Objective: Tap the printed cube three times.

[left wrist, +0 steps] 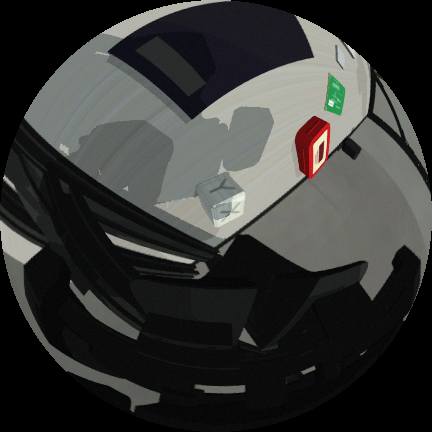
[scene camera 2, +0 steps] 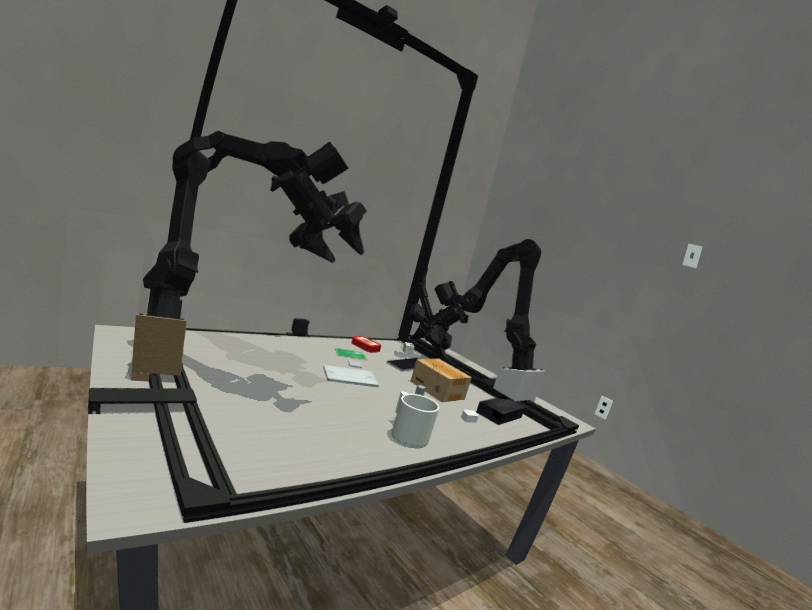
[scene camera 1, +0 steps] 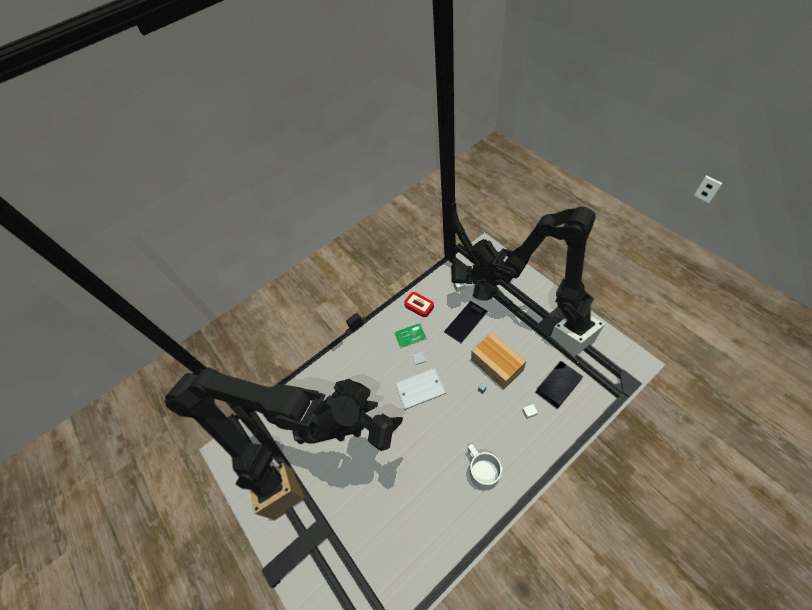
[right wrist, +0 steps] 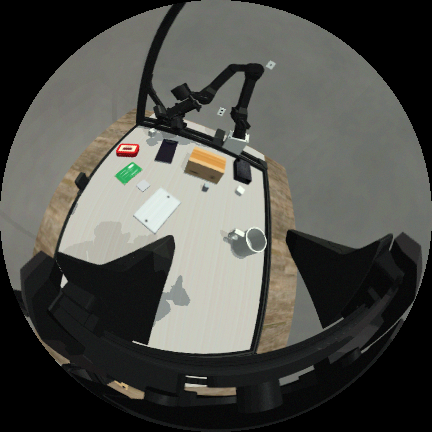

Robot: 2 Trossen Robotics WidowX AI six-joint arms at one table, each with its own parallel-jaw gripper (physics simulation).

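The printed cube (left wrist: 221, 201) (right wrist: 152, 131) (scene camera 2: 405, 349) is a small pale block with dark letter marks. It sits at the far corner of the table, near the black frame post. My left gripper (left wrist: 241, 239) (scene camera 1: 482, 292) (scene camera 2: 427, 337) is shut and empty. It hovers low right beside the cube, with its fingertips pointing at it. I cannot tell whether they touch. In scene camera 1 the gripper hides the cube. My right gripper (scene camera 1: 386, 431) (scene camera 2: 340, 239) (right wrist: 232, 239) is open and empty, held high above the near part of the table.
Near the cube lie a red box (scene camera 1: 419, 303) (left wrist: 313, 146), a green card (scene camera 1: 410, 335) (left wrist: 335, 95) and a black tablet (scene camera 1: 465, 321) (left wrist: 209, 52). Farther off are a wooden box (scene camera 1: 498, 358), a white plate (scene camera 1: 421, 387), a mug (scene camera 1: 485, 468) and a black case (scene camera 1: 559, 384).
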